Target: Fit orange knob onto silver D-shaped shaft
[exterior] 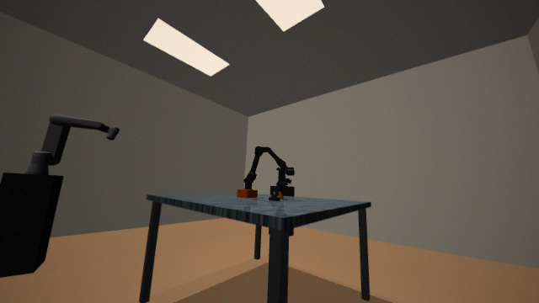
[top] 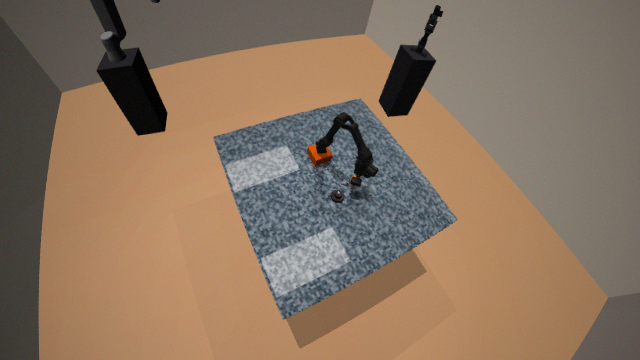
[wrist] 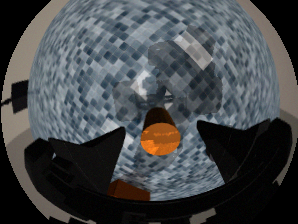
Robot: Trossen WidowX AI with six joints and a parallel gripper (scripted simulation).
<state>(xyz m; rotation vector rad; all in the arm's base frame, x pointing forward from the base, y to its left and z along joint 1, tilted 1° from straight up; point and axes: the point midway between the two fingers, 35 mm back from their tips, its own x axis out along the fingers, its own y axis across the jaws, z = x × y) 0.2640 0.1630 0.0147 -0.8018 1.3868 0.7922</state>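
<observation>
My gripper tip is now right at the orange knob. The rest, counted from my gripper tip: round pedestal 8 cm ahead, 14 cm to the right, 1 cm below.
</observation>
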